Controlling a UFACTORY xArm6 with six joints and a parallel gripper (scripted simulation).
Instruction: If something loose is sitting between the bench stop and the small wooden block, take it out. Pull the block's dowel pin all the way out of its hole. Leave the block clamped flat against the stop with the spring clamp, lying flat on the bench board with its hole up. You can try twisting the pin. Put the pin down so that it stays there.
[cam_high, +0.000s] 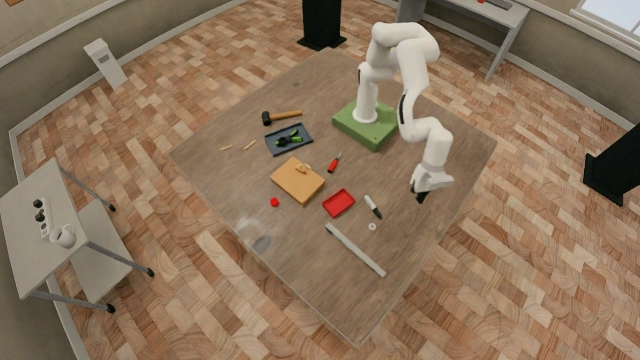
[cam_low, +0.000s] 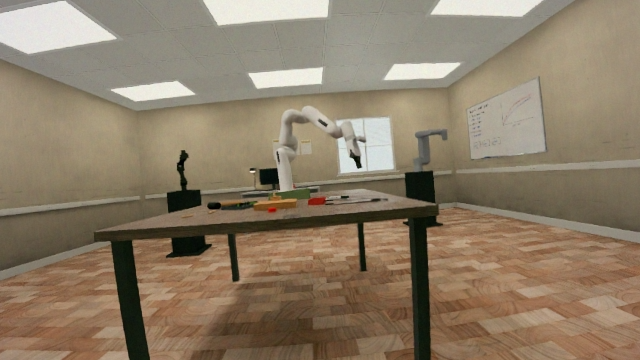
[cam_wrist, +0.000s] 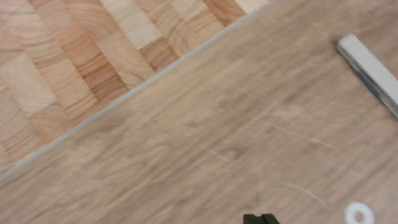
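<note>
The dowel pin lies 11 cm ahead of my hand, 50 cm to the right of it and 13 cm below it. Round my hand: tan bench board 15 cm ahead, 49 cm to the right, 17 cm below; then red tray 12 cm ahead, 27 cm to the right, 18 cm below; then small wooden block 11 cm ahead, 50 cm to the right, 15 cm below.
</note>
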